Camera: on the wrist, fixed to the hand. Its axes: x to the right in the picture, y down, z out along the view.
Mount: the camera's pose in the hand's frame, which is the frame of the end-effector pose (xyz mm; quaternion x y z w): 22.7 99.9 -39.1 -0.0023 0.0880 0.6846 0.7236
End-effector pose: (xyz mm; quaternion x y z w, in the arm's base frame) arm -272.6 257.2 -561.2 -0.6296 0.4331 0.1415 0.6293
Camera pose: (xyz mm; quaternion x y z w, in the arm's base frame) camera -345.9 229.8 -638.0 -0.1730 0.7995 0.4788 0.3189
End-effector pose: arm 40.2 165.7 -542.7 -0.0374 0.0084 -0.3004 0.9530
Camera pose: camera 114.4 231.7 -589.2 0.0029 0.1162 0.4318 0.8944
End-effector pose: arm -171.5 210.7 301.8 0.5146 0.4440 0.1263 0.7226
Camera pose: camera -161.2 293.7 372.7 0.6635 0.0323 0.6324 0.3985
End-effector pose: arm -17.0 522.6 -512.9 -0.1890 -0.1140 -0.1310 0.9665
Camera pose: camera 40.6 591.7 -575.6 -0.2055 0.1323 0.5500 0.7986
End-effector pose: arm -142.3 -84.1 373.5 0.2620 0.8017 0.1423 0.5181
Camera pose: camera -157.9 12.6 422.8 0.7247 0.4460 0.4825 0.2075
